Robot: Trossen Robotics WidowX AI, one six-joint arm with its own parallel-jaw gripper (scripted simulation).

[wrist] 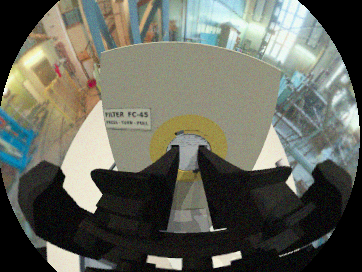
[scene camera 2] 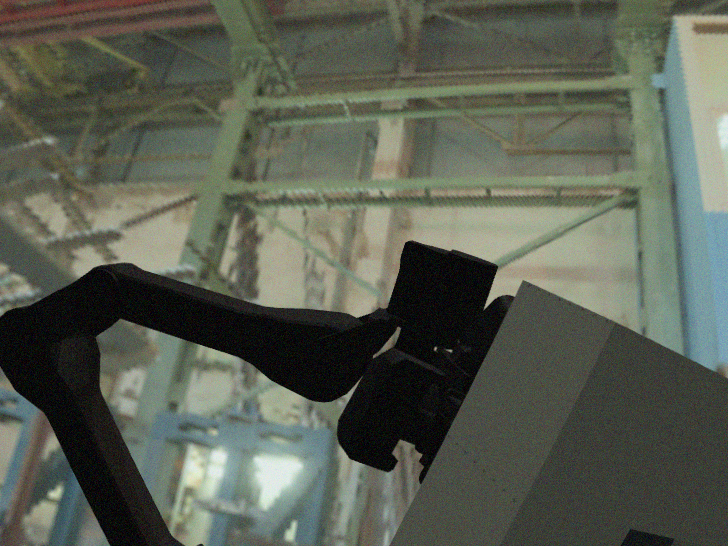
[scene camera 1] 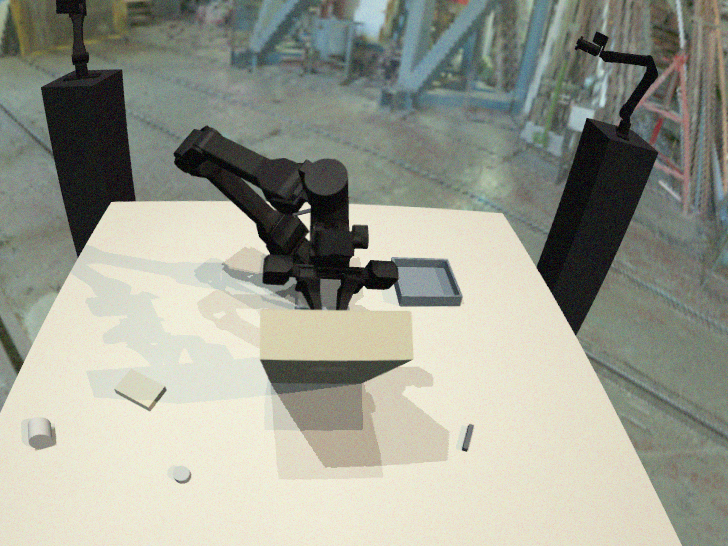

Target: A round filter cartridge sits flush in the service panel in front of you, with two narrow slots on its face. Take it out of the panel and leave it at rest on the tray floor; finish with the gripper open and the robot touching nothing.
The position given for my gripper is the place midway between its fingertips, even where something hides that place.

Observation:
In view: my gripper (wrist: 188,148), a round filter cartridge (wrist: 187,143), a flat beige block (scene camera 1: 135,387), a service panel (scene camera 2: 574,422) and a blue-grey tray (scene camera 1: 423,282).
The service panel shows as well in the wrist view (wrist: 150,91) and in scene camera 1 (scene camera 1: 296,346). Scene camera 1 misses the round filter cartridge, which is hidden by the service panel.

